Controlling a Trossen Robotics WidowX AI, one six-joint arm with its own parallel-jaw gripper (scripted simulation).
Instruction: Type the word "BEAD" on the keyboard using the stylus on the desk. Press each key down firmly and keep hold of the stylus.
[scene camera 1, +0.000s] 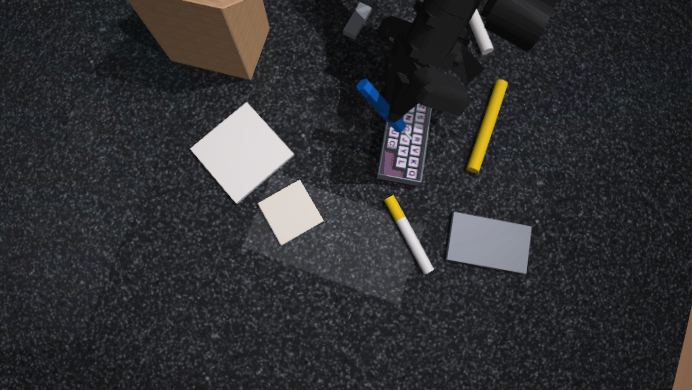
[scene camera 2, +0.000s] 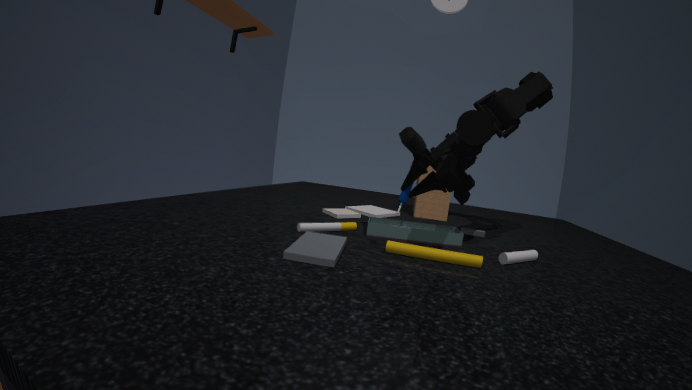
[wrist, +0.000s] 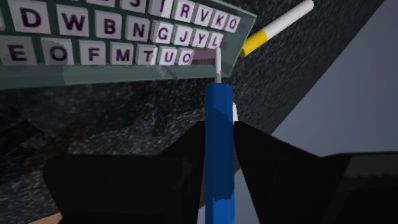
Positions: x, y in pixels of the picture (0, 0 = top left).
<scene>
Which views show the yellow rod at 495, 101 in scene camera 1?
Scene camera 1 and scene camera 2 only.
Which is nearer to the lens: the blue stylus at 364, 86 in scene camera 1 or the grey slab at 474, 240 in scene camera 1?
The blue stylus.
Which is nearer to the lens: the blue stylus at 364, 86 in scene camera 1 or the yellow rod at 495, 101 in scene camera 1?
The blue stylus.
</scene>
